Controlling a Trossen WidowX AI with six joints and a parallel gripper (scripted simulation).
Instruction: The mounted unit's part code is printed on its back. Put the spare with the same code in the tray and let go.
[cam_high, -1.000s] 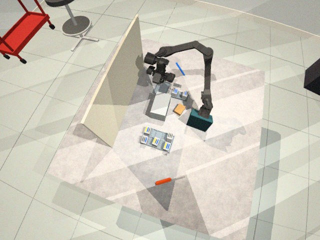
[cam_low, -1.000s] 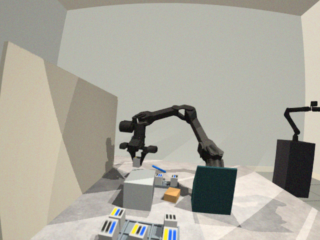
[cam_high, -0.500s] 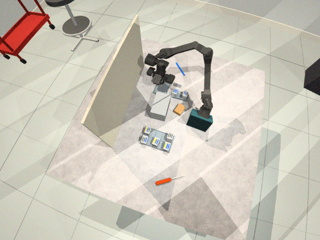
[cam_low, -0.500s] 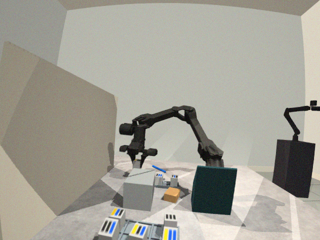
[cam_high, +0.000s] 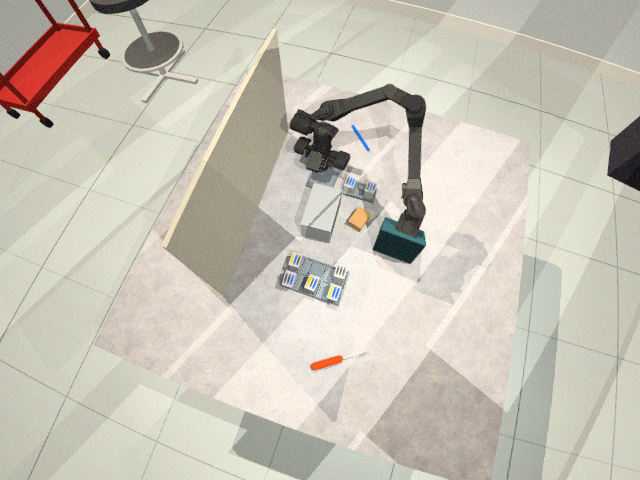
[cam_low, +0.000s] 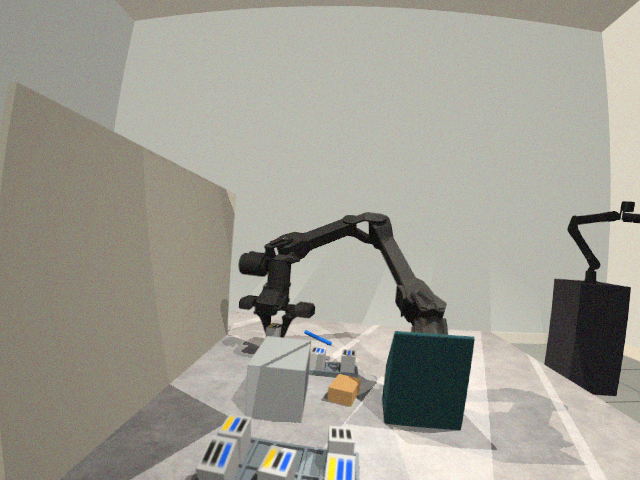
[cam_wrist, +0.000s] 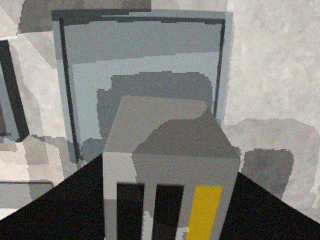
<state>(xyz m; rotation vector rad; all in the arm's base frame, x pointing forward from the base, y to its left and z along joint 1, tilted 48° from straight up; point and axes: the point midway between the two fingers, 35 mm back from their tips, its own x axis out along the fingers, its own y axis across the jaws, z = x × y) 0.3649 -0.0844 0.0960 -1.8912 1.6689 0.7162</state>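
Now: gripper tip 60 mm above the flat grey-blue tray, 10 mm to the left of it and 10 mm past it. From my gripper tip the other things lie so: grey mounted unit 170 mm to the left, 80 mm behind, 10 mm below; orange block 200 mm behind, 100 mm to the left, 50 mm below; blue pen 240 mm to the right, 60 mm below, 50 mm behind.
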